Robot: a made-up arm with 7 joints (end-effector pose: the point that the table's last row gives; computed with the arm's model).
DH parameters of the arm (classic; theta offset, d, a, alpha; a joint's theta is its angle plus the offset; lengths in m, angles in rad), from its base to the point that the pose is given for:
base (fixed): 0 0.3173 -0.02 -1.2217
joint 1: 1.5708 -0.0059 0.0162 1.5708
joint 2: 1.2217 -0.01 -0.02 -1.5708
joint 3: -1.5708 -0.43 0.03 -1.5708
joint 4: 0 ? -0.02 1.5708
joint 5: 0 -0.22 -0.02 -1.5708
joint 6: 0 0 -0.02 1.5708
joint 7: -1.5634 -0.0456 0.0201 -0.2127
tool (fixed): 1.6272 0.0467 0 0
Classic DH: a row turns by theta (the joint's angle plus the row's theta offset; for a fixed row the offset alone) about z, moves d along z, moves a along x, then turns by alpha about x.
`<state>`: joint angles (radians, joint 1 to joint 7).
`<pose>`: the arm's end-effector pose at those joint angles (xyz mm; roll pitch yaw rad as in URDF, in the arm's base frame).
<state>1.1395 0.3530 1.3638 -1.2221 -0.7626 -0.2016 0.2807</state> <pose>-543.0 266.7 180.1 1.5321 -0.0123 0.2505</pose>
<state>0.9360 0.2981 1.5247 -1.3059 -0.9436 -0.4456 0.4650</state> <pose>-503.1 266.7 113.9 1.5267 -0.2381 0.0173</pose>
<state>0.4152 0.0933 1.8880 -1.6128 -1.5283 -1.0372 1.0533</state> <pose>-359.2 199.8 -25.3 1.2571 -0.6776 -0.2146</pose>
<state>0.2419 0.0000 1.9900 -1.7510 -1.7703 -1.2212 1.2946</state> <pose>-296.8 158.9 -51.4 0.9364 -0.7854 -0.0246</pose>
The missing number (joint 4, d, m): 0.05
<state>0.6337 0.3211 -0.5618 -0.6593 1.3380 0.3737 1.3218</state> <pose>-293.3 115.9 -266.8 0.4299 0.2366 2.3962</pose>
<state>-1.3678 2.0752 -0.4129 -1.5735 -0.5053 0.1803 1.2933</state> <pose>36.3 352.3 698.7 2.6486 -0.3477 -1.9847</pose>
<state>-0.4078 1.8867 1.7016 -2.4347 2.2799 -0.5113 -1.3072</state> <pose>-113.9 187.6 478.4 2.6165 0.9231 -3.0354</pose>
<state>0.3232 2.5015 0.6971 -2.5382 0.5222 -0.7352 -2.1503</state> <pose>197.1 61.0 541.9 -0.4567 1.1762 0.5955</pose>
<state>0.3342 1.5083 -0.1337 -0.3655 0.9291 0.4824 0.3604</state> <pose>-36.8 643.4 240.4 0.8867 -0.6006 0.8645</pose>
